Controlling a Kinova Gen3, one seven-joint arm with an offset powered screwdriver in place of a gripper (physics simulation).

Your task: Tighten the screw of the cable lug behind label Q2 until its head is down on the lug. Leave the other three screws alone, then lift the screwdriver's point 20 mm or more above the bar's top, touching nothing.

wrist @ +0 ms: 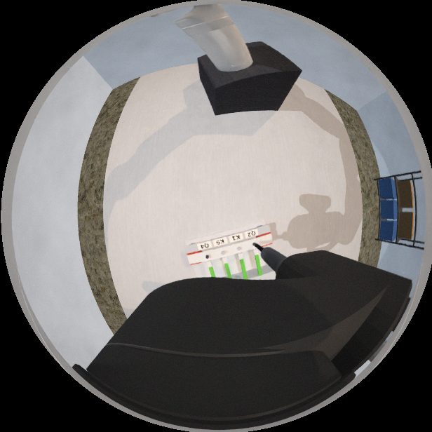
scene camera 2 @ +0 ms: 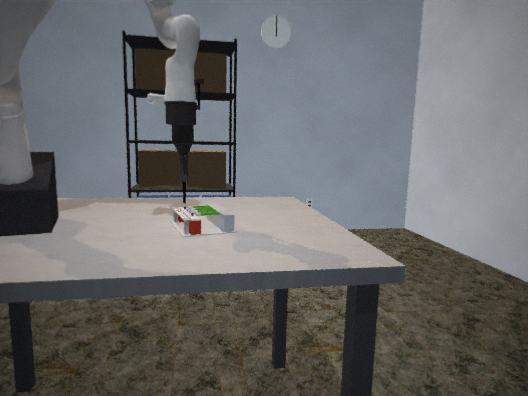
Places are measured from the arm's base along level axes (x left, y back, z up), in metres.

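Pixels of known places: hand, its tool point: [scene camera 2: 184,203]; arm's base, origin of its link: [scene camera 2: 11,175].
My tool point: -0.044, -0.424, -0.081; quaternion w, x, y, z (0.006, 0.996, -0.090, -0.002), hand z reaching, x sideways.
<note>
Ahead of a thing's pixels: the offset from my tool point to its top centre, as dx, dy, dz. "spot": to the spot under its first point. Level surfaces: height alone.
The white bar {spot: -0.083, +0.001, -0.018} [scene camera 2: 188,215] [wrist: 196,258] has red end markings and labels Q2 [wrist: 251,233], K1 [wrist: 236,237], K9 [wrist: 220,241] and Q4 [wrist: 204,245], upside down in the wrist view. My gripper, a dark screwdriver [scene camera 2: 184,201] [wrist: 255,245], points down with its point a little above the bar's far end, beside label Q2 in the wrist view. The point covers the Q2 screw there, so its head height cannot be told. The Q4 screw [wrist: 207,256] is a dark dot; the K1 screw [wrist: 239,248] and K9 screw [wrist: 223,253] look pale. The screwdriver has no fingers to judge.
Green cables {spot: -0.065, -0.050, -0.010} [scene camera 2: 206,210] [wrist: 243,268] run from the lugs toward a pale grey block {spot: -0.133, -0.090, -0.031} [scene camera 2: 226,222]. The fixture stands on the table {dz -0.059} [scene camera 2: 150,260] [wrist: 225,165]. The black arm base [scene camera 2: 27,210] [wrist: 247,92] is at one side. A shelf rack [scene camera 2: 126,120] stands behind the table.
</note>
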